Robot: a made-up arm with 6 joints.
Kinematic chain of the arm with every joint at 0, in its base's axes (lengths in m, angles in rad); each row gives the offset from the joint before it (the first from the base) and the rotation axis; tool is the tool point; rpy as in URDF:
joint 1: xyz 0 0 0.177 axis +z
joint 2: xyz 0 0 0 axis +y
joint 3: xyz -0.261 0 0.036 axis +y
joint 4: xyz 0.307 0 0.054 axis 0.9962 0 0.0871
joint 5: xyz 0 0 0 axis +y
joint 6: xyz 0.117 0 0.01 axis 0.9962 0 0.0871
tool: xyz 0 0 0 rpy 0 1.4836 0
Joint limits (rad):
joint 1: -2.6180..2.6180
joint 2: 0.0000..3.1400
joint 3: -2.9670..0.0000
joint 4: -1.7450..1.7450
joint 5: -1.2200..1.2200
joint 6: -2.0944..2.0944
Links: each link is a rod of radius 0.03 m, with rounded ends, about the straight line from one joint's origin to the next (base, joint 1, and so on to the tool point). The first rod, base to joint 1, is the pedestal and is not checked.
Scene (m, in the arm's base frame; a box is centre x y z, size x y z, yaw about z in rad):
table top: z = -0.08
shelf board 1: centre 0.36 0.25 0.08 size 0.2 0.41 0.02 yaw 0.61
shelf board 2: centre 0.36 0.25 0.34 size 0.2 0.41 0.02 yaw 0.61
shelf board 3: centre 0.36 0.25 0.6 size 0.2 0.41 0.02 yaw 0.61
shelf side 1: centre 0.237 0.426 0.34 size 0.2 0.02 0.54 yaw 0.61
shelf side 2: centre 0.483 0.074 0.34 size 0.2 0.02 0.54 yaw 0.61
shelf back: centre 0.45 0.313 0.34 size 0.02 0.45 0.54 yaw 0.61
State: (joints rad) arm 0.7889 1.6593 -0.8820 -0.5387 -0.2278 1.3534
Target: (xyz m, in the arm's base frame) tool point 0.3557 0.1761 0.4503
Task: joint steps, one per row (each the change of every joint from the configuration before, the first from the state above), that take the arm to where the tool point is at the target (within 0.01 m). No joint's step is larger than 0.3 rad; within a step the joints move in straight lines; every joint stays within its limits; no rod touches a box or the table.
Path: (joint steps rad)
1: -0.0618 -0.2468 0.1810 -0.0663 0.0148 0.0892
2: -0.0618 -0.2468 0.1810 -0.0662 0.0148 0.0891
3: -0.0618 -0.2469 0.1810 -0.0663 0.0148 0.0892
4: -0.1314 -0.0934 -0.1889 0.1123 0.0204 -0.1338
5: -0.1314 -0.0935 -0.1890 0.1123 0.0203 -0.1337
6: 0.0423 0.2922 -0.2093 0.0022 -0.0501 0.0000
7: 0.0423 0.2922 -0.2094 0.0022 -0.0502 0.0000

